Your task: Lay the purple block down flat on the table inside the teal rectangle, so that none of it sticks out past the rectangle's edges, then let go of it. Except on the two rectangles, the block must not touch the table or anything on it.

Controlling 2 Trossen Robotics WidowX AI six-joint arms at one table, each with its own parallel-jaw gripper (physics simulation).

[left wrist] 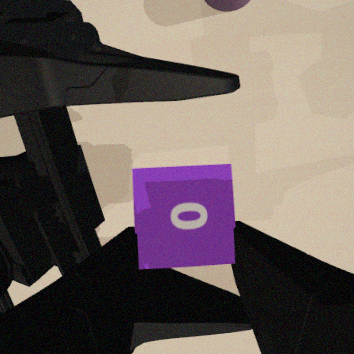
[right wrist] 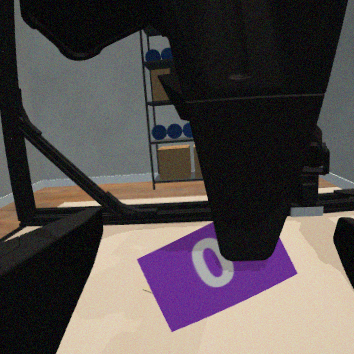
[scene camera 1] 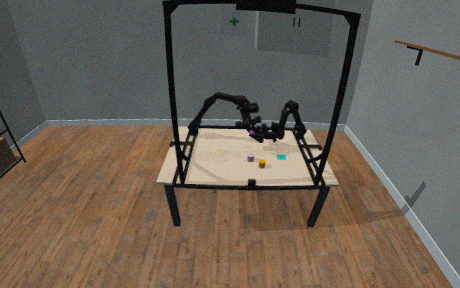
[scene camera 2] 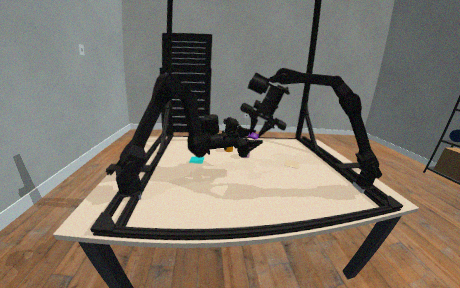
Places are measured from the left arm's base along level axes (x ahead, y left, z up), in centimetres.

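Pixels of known places: left gripper, fingertip midpoint: (left wrist: 183,235) (right wrist: 242,251) (scene camera 1: 251,132) (scene camera 2: 253,135); right gripper, fingertip midpoint: (left wrist: 252,226) (right wrist: 222,225) (scene camera 1: 248,132) (scene camera 2: 259,136); left arm's base, origin of the base link: (right wrist: 303,201) (scene camera 1: 193,133) (scene camera 2: 363,184); right arm's base, origin of the base link: (scene camera 1: 299,137) (scene camera 2: 130,190).
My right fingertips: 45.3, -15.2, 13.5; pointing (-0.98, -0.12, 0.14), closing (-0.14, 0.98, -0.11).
For each thing: its middle in the pictures, then the offset to it from my right fingertips, as dx, dy, dz. "spot": a spot on its surface instead.
- purple block, body centre: (right wrist: 217,258) (left wrist: 182,215) (scene camera 2: 253,135) (scene camera 1: 251,132) +2.4, -0.1, +0.0
- teal rectangle, surface spot: (scene camera 2: 196,160) (scene camera 1: 281,156) spot: +26.1, -5.5, -15.3
- pink cylinder, body centre: (scene camera 2: 245,152) (scene camera 1: 250,157) +3.0, -12.7, -13.1
- orange cylinder, body centre: (scene camera 2: 228,146) (scene camera 1: 262,163) +11.1, -18.9, -13.1
- pale yellow rectangle, surface spot: (scene camera 2: 292,165) (scene camera 1: 221,151) spot: -19.3, -4.2, -15.3
The purple block (scene camera 1: 251,133) (scene camera 2: 254,135) (left wrist: 165,192) (right wrist: 175,295), marked with a pale 0, is held in the air, tilted in the right wrist view. My left gripper (left wrist: 183,235) is shut on it, one finger on each side. My right gripper (left wrist: 252,226) is open. In the left wrist view its fingers reach in from the left, one above the block and one below it; in the right wrist view the block shows between its fingers, and contact is not visible. The teal rectangle (scene camera 1: 281,157) (scene camera 2: 196,160) lies bare on the table; it does not show in the wrist views.
A pink cylinder (scene camera 1: 251,158) (scene camera 2: 247,156) (left wrist: 227,4) and an orange cylinder (scene camera 1: 262,164) (scene camera 2: 229,149) stand on the table. A pale yellow rectangle (scene camera 1: 221,152) (scene camera 2: 292,165) lies away from them. Black frame rails run along the table edges. The two grippers are very close together.
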